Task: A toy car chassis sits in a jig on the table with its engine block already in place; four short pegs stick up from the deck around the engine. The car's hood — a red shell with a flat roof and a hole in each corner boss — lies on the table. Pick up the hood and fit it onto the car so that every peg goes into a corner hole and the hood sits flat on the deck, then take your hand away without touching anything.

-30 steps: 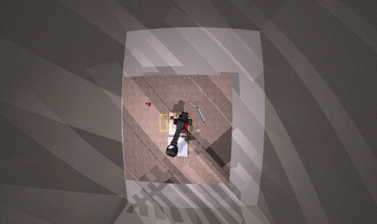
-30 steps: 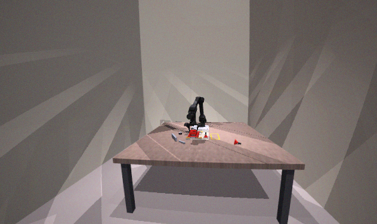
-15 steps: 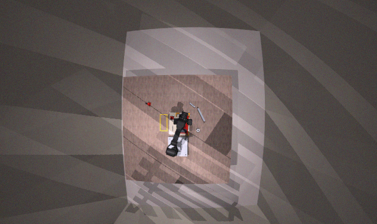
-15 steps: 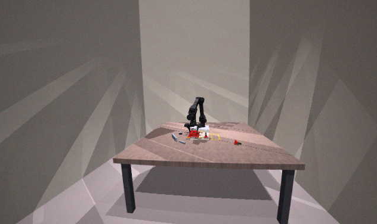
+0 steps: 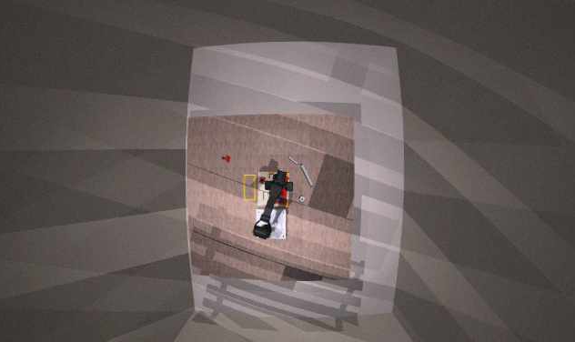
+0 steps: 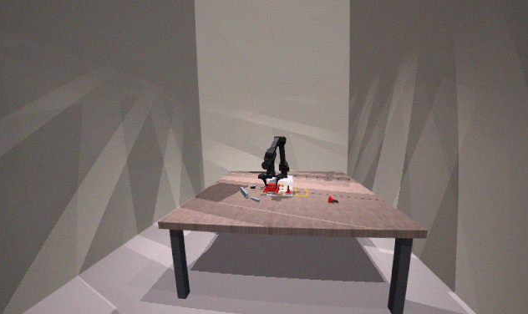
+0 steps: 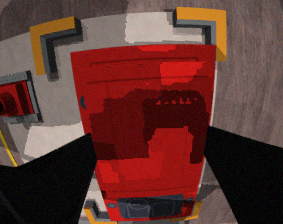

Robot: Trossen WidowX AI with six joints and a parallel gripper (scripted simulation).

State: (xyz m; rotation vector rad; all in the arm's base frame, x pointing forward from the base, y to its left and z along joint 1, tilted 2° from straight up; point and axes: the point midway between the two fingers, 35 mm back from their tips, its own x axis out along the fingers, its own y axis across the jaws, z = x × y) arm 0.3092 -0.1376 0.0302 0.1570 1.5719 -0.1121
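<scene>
Now: the hood 1 cm above my gripper tip.
</scene>
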